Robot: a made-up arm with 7 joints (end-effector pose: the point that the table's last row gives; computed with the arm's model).
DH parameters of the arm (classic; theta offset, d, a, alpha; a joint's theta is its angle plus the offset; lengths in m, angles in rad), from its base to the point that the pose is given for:
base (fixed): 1.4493 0 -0.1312 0
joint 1: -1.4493 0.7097 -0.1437 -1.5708
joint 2: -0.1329 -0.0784 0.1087 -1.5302
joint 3: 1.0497 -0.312 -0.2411 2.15
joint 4: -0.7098 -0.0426 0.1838 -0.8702
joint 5: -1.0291 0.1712 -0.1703 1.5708
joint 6: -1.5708 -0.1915 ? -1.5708
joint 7: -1.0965 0 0.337 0
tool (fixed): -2.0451 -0.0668 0 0
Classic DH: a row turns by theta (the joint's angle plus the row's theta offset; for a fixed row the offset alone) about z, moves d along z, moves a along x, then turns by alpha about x.
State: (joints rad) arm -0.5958 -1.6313 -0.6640 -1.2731 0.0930 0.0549 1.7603
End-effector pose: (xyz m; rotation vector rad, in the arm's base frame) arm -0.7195 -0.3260 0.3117 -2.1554 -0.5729 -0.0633
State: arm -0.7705 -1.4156 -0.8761 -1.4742 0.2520 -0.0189 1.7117
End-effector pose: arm -0.7816 -0.2443 0.4833 -2.3416 -0.4065 0.0520
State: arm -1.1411 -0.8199 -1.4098 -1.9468 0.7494 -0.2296 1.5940
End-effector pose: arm -0.6151 -0.1760 0.9197 -2.4008 -0.4619 0.7498
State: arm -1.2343 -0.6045 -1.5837 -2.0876 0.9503 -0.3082 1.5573
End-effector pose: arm -0.4726 -0.2111 0.9879 -2.2530 -0.6911 0.9783
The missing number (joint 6, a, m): 0.0229
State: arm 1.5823 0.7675 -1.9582 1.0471 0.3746 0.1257 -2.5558
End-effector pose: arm 0.1075 -0.6573 0.6355 -1.6224 -0.2560 1.7354
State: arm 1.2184 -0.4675 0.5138 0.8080 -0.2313 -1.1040 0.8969
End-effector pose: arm -0.0815 -0.1163 0.5064 0.7691 -1.4904 1.6050
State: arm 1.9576 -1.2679 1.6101 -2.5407 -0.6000 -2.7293 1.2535
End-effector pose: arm -0.0648 -1.0472 1.5197 2.5885 0.4355 -1.7077
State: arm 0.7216 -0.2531 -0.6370 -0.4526 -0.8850 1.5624 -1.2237
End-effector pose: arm 0.1729 -0.5053 0.9930 -1.1384 -0.3366 -1.2660
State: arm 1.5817 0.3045 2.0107 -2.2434 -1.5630 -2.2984 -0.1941
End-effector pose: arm -0.2015 0.3785 1.2700 -2.4940 0.9136 1.1110
